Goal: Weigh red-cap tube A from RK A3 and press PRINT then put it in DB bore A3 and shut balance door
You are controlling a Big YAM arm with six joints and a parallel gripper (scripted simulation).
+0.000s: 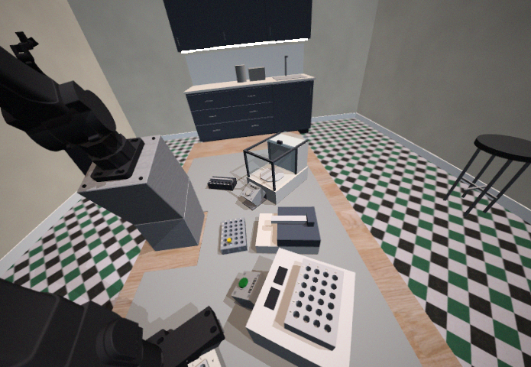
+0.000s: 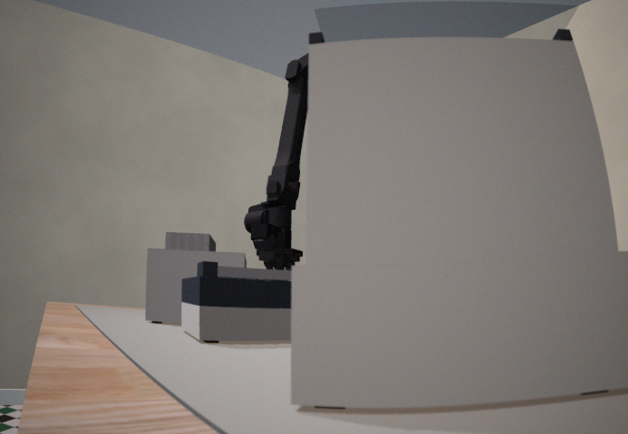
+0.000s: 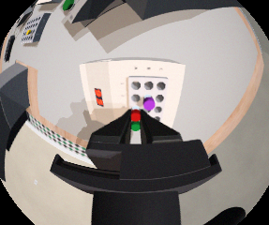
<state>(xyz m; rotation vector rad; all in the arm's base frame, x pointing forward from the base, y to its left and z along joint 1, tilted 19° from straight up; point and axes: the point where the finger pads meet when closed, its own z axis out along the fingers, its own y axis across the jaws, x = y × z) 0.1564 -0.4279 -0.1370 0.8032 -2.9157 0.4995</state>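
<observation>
My hand is 50 mm above the dry block and 20 mm to the right of it. The rest, counted from my hand: yellow-capped tube 320 mm to the left, 60 mm below, 50 mm ahead; then spectrophotometer 350 mm to the left, 250 mm ahead, 20 mm below; then tube rack 370 mm to the left, 70 mm below, 60 mm ahead.
</observation>
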